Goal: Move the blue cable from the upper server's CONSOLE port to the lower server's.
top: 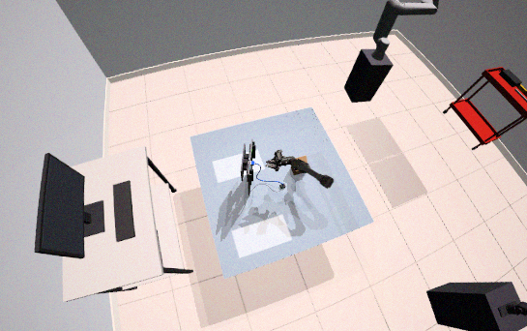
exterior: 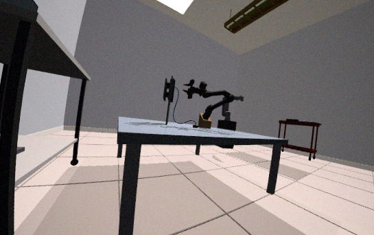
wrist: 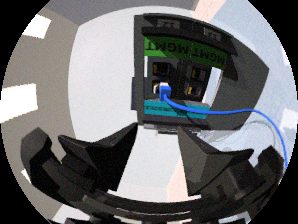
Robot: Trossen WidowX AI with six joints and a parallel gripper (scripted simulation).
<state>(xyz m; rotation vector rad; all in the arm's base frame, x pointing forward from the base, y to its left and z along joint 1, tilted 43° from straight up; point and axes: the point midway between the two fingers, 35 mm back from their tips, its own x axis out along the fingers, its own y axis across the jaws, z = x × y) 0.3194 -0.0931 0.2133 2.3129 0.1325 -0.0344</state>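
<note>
The blue plug is 12 cm ahead of my gripper tip and 3 cm to the right of it.
</note>
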